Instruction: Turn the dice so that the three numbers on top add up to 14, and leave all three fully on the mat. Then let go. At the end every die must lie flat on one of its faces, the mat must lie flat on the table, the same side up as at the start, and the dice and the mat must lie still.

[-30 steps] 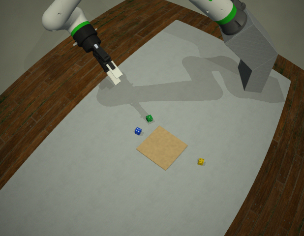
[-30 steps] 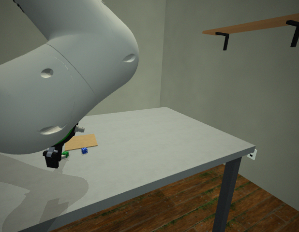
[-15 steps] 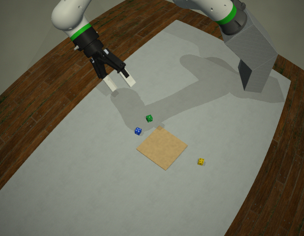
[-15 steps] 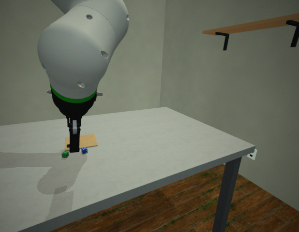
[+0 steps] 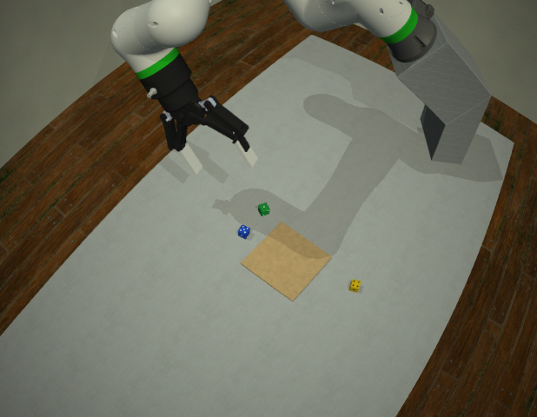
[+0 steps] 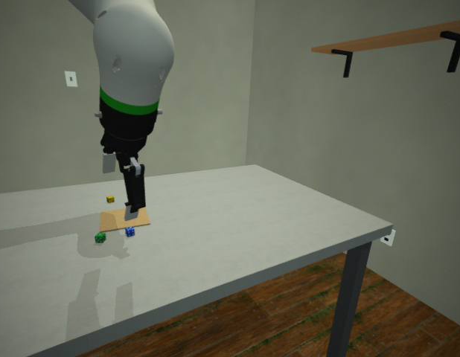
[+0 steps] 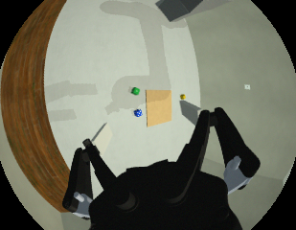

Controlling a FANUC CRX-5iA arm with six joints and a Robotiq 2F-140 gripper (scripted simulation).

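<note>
The blue die lies 40 mm ahead of my hand, 70 mm to the left of it and 150 mm below it. The rest, counted from my hand: yellow die: 90 mm ahead, 330 mm to the left, 150 mm below; green die: 30 mm behind, 90 mm to the left, 150 mm below; tan mat: 70 mm ahead, 170 mm to the left, 160 mm below.
</note>
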